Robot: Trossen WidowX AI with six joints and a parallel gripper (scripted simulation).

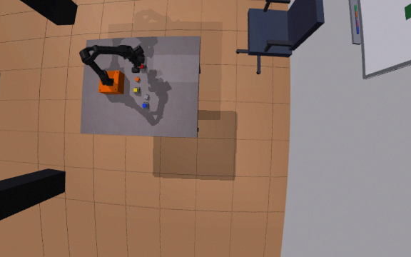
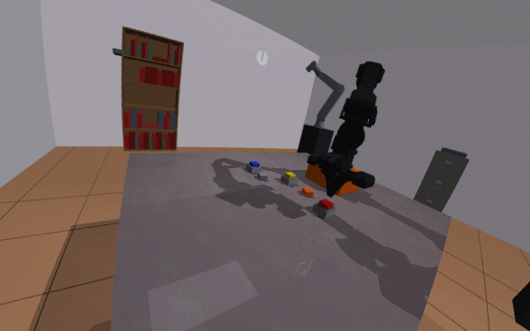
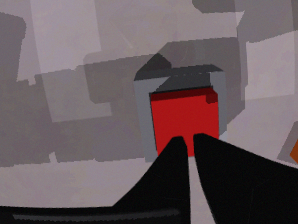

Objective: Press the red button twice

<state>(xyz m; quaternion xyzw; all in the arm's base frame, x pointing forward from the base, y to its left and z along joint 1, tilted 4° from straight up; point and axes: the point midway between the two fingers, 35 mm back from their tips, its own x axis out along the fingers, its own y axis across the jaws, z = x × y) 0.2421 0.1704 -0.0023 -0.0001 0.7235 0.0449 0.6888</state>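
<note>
Now: the red button 3 cm below my gripper tip. From my gripper tip the other things lie so: grey block (26 cm to the right, 6 cm ahead, 5 cm below); orange block (11 cm to the right, 5 cm below, 4 cm behind); yellow button (21 cm to the right, 3 cm below, 3 cm behind).
</note>
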